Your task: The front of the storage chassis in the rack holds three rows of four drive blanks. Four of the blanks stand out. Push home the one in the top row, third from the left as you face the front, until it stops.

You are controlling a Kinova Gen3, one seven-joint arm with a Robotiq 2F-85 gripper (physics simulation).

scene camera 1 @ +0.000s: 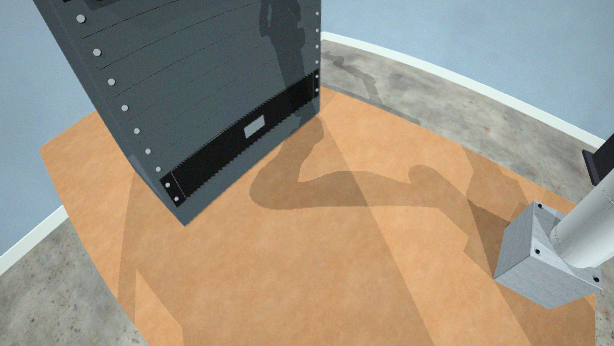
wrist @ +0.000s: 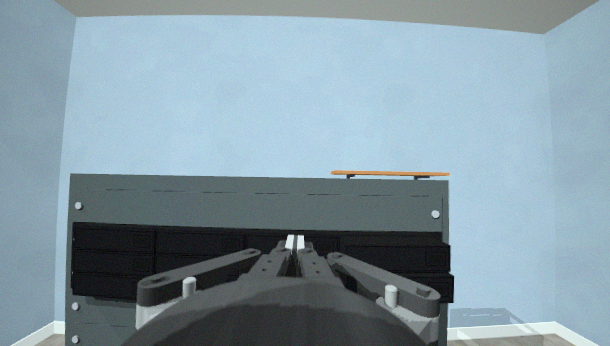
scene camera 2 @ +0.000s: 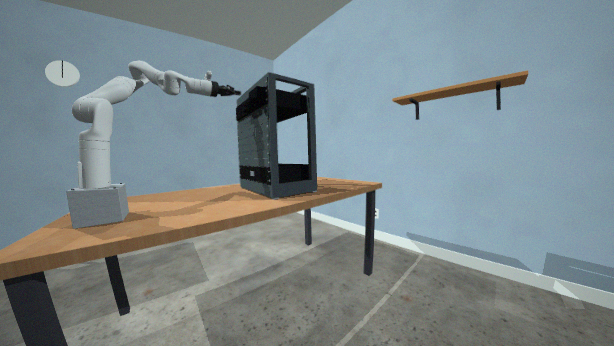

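Where they show: gripper, between the fingertips: [wrist: 295,246] [scene camera 2: 240,93]; arm's base, origin of its link: [scene camera 1: 571,245] [scene camera 2: 96,186].
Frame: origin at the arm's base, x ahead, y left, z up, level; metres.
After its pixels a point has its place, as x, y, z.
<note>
The black storage chassis [scene camera 2: 252,101] {0.642, -0.117, 0.375} sits high in the rack [scene camera 2: 272,145] {0.678, -0.233, 0.138} [scene camera 1: 200,75] {0.711, 0.114, 0.168}. In the wrist view, the top row's third blank [wrist: 265,240] {0.681, -0.003, 0.423} is partly behind the fingers; its visible part looks about level with the second blank [wrist: 195,241] {0.692, 0.080, 0.419}. The top row's fourth blank [wrist: 395,256] {0.633, -0.136, 0.419} stands out clearly, as does the blank below it [wrist: 444,288] {0.621, -0.182, 0.389}. Much of the lower rows is hidden by my gripper. My gripper [wrist: 295,246] {0.618, -0.033, 0.437} [scene camera 2: 239,93] {0.618, -0.033, 0.437} is shut and empty, its tips in front of the third blank; whether they touch it I cannot tell.
The rack stands on the wooden table [scene camera 1: 300,260] {0.479, 0.193, -0.130} [scene camera 2: 200,215] {0.326, -0.229, -0.130}. A grey panel [wrist: 250,209] {0.699, 0.018, 0.457} with screws lies above the chassis. A wall shelf [scene camera 2: 460,89] [wrist: 390,173] is behind. The arm's base block [scene camera 1: 545,265] {0.053, 0.060, -0.010} [scene camera 2: 97,205] {0.008, -0.082, -0.060} stands on the table.
</note>
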